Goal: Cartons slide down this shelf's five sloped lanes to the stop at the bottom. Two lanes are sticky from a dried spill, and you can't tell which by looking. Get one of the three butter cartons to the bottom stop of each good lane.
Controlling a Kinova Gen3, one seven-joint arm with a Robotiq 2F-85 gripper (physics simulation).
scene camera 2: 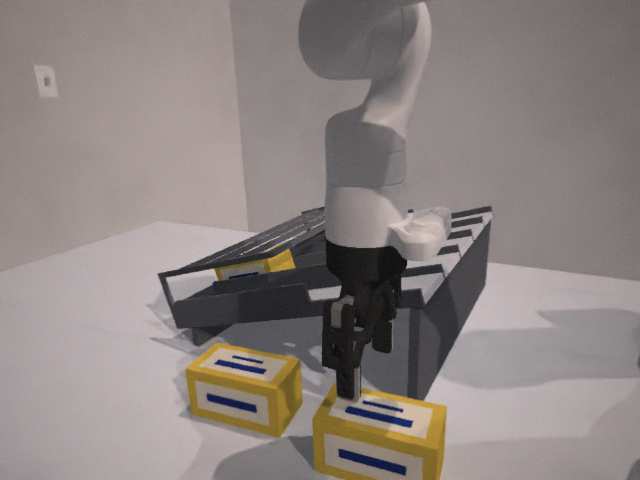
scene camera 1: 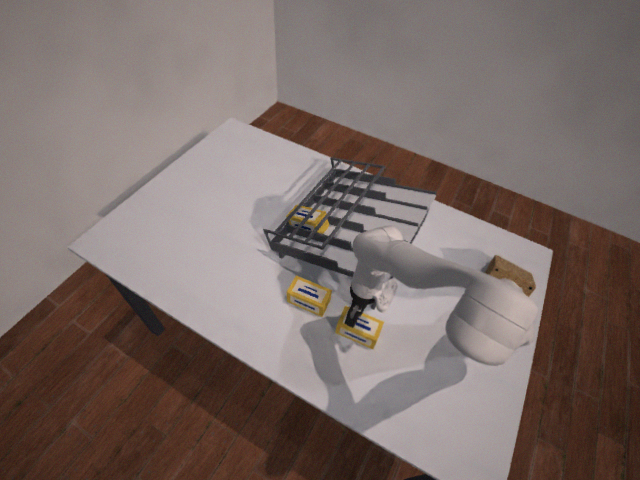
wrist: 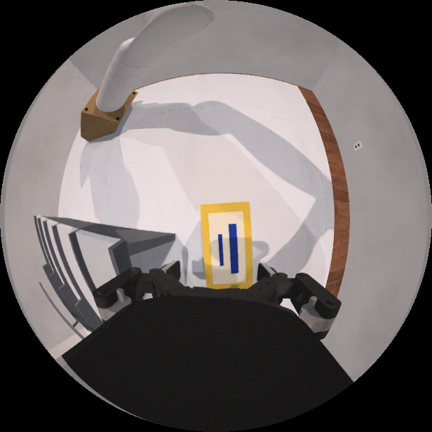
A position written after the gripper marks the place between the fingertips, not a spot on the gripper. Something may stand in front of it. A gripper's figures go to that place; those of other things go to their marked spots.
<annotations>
The gripper (scene camera 2: 367, 372): 49 cm from the lens. A shelf end panel (scene camera 2: 433, 329) is 60 cm from the lens.
</annotations>
